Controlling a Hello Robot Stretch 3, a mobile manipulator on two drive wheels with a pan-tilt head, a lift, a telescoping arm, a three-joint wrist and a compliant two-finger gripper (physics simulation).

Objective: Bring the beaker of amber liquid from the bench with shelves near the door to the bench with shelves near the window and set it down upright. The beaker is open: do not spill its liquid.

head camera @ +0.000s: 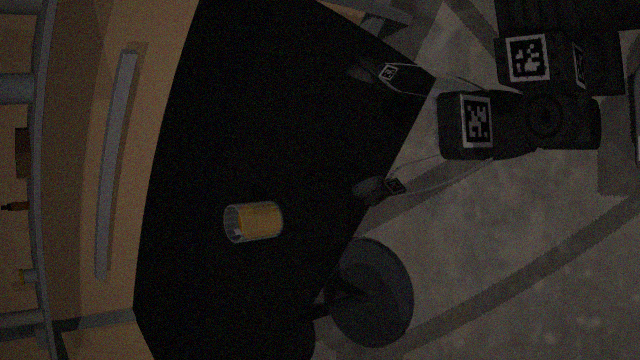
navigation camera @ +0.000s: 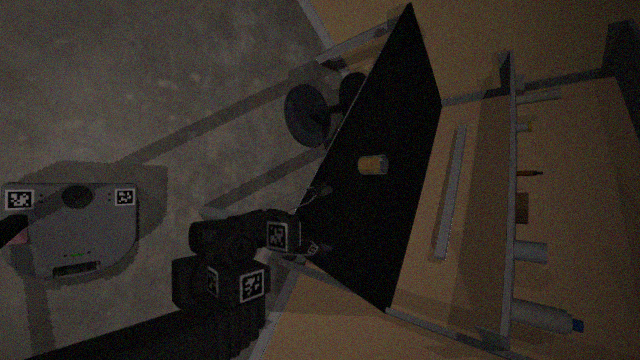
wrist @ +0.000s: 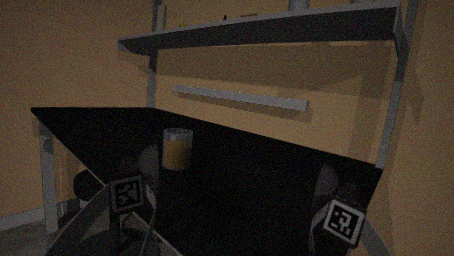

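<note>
The beaker of amber liquid [head camera: 260,220] [navigation camera: 371,165] [wrist: 177,152] stands upright on the black top of a bench [head camera: 225,125] [navigation camera: 400,100] [wrist: 110,122] with a shelf. Whether this bench is by the door or the window does not show. My gripper [head camera: 365,131] [navigation camera: 325,219] [wrist: 236,172] is open and empty, its fingers over the bench's front edge. The beaker is beyond the fingertips, apart from them. In the wrist view it appears just right of the left fingertip, well left of the middle of the opening. Its liquid is inside, with a bare glass rim above.
A shelf [navigation camera: 510,200] [wrist: 275,30] on the wall side holds a bottle with a blue cap [navigation camera: 540,317], a grey cylinder [navigation camera: 531,251] and small items. A grey rail [head camera: 115,150] [navigation camera: 451,195] [wrist: 240,97] runs along the wall. A round stool [head camera: 375,295] [navigation camera: 306,115] stands at the front edge.
</note>
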